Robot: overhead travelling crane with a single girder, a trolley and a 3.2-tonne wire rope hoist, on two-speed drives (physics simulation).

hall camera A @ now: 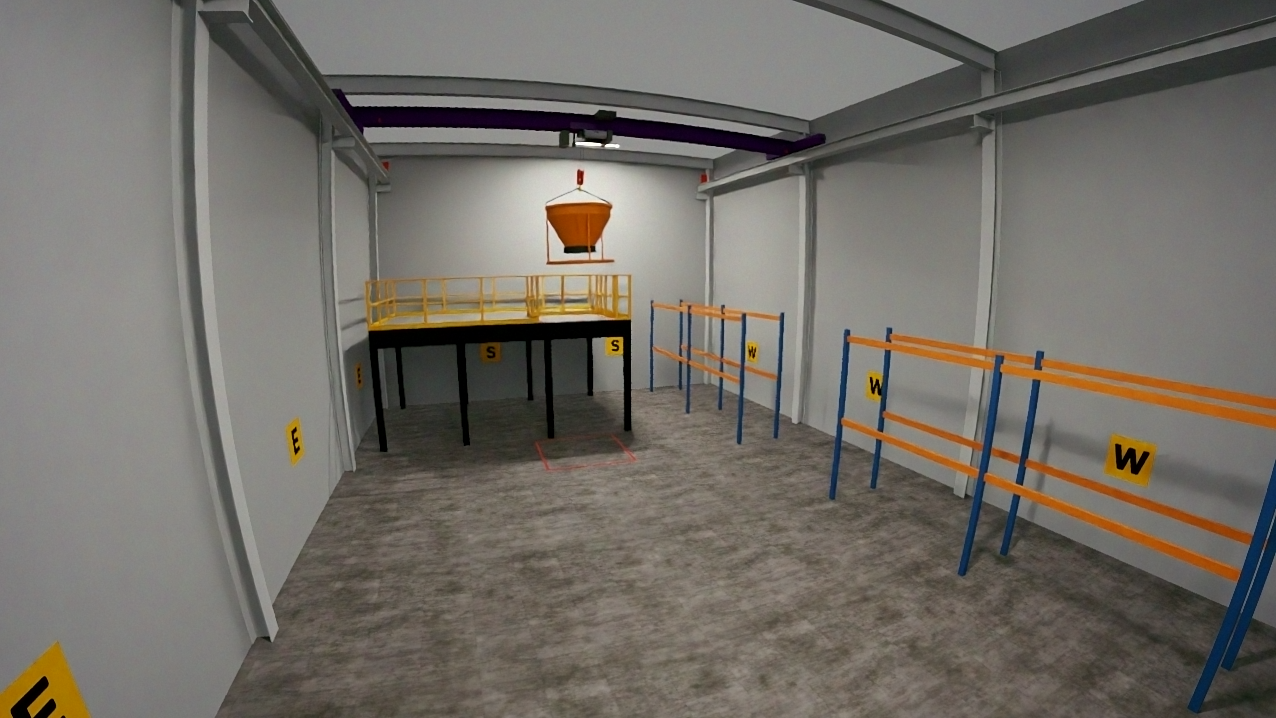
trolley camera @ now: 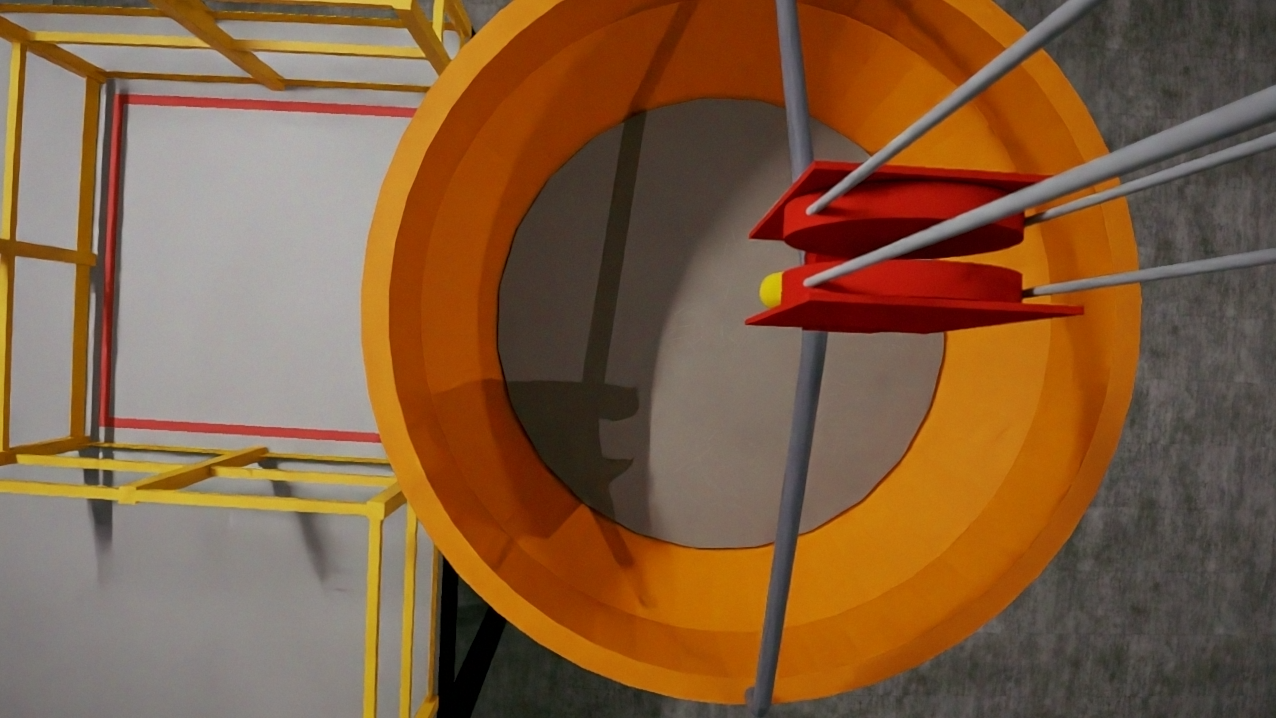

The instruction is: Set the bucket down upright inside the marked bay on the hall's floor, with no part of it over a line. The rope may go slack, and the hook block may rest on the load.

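The orange bucket point(hall camera A: 578, 223) point(trolley camera: 464, 312) hangs upright in the air from its bail, higher than the platform railing. My gripper, the hook under the red hook block point(hall camera A: 580, 177) point(trolley camera: 901, 310), carries the bucket by this bail; the hook itself is hidden under the block in the trolley view. The ropes run up from the block to the right in that view. The marked bay point(hall camera A: 540, 456) is a red outline on the floor, in front of the platform's right part in the hall view. This floor bay does not show in the trolley view.
The platform point(hall camera A: 499, 333) has black legs and a yellow railing point(hall camera A: 481, 299) point(trolley camera: 379, 616). In the trolley view the bucket overlaps the railing's edge, and a red rectangle point(trolley camera: 108, 267) lies on the deck. Blue and orange racks point(hall camera A: 984, 464) point(hall camera A: 742, 379) stand along the right wall.
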